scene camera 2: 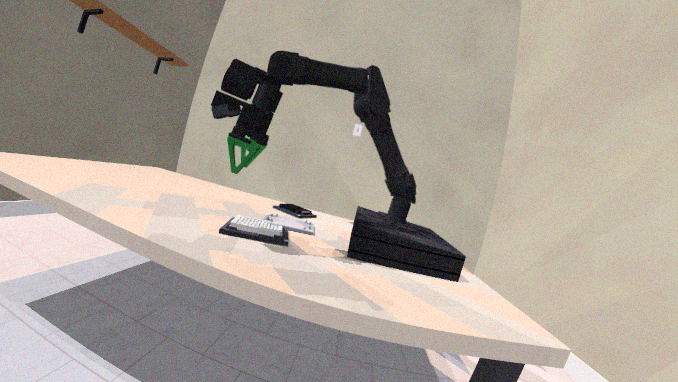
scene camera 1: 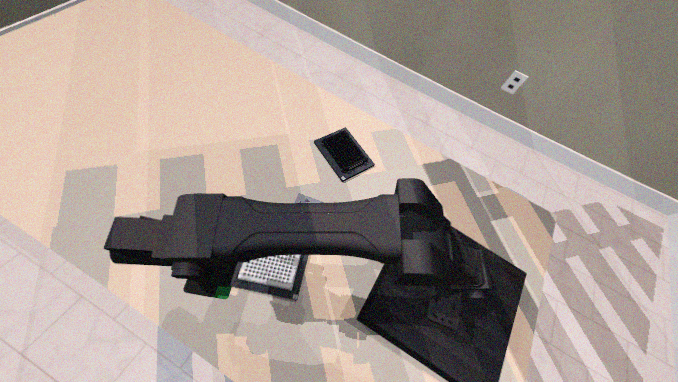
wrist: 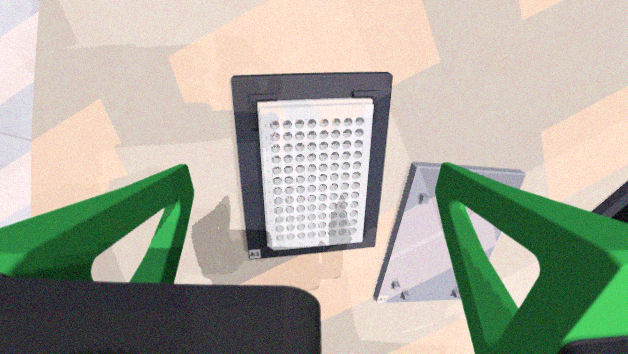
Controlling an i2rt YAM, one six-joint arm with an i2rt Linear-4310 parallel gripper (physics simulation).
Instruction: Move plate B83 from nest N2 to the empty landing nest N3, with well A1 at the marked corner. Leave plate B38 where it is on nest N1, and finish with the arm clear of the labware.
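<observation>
A white well plate (scene camera 1: 267, 270) (scene camera 2: 257, 226) (wrist: 315, 180) sits in a dark nest (scene camera 1: 301, 281) (scene camera 2: 250, 236) (wrist: 312, 86), whose A1 tag (wrist: 254, 254) is at the lower left in the wrist view. The empty light-grey landing nest (scene camera 1: 306, 199) (scene camera 2: 300, 225) (wrist: 425, 240) lies beside it, partly hidden by the arm in scene camera 1 and by a finger in the wrist view. A black plate (scene camera 1: 345, 149) (scene camera 2: 296, 208) sits in another dark nest (scene camera 1: 344, 176). Plate codes are not readable. My green-fingered gripper (scene camera 1: 222, 292) (scene camera 2: 236, 171) (wrist: 314, 177) is open and empty, high above the white plate, one finger beyond each long side.
The black arm base (scene camera 1: 440, 320) (scene camera 2: 405, 245) stands on the table (scene camera 2: 345, 305) near the nests. The forearm (scene camera 1: 320, 225) (scene camera 2: 325, 74) spans above them. Part of a dark nest (wrist: 617, 200) shows at the wrist view's right edge. A wall shelf (scene camera 2: 132, 34) is at the upper left.
</observation>
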